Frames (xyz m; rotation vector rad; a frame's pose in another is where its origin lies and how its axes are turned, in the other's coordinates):
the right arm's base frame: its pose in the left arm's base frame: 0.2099 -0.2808 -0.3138 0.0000 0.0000 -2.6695
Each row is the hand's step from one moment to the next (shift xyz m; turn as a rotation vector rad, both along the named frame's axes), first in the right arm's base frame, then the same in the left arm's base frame.
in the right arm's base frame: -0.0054 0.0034 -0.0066 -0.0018 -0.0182 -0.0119
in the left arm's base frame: 0.0064 -0.0006 -0.0066 -0.0067 0.0170 -0.0119
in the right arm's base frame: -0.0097 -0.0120 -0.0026 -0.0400 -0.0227 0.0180
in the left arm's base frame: 0.0032 0.0151 -0.0026 0.0253 0.0384 0.0180
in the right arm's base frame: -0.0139 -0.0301 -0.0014 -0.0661 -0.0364 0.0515
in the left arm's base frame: -0.0013 0.0331 -0.0014 0.0423 0.0625 0.0515
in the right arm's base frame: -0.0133 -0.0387 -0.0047 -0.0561 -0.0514 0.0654
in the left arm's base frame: -0.0058 0.0405 -0.0047 0.0266 0.0713 0.0654
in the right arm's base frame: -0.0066 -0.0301 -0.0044 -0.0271 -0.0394 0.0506
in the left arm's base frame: -0.0078 0.0298 -0.0044 0.0062 0.0474 0.0506
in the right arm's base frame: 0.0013 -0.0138 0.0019 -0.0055 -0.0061 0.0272
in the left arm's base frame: -0.0074 0.0117 0.0019 0.0021 0.0079 0.0272
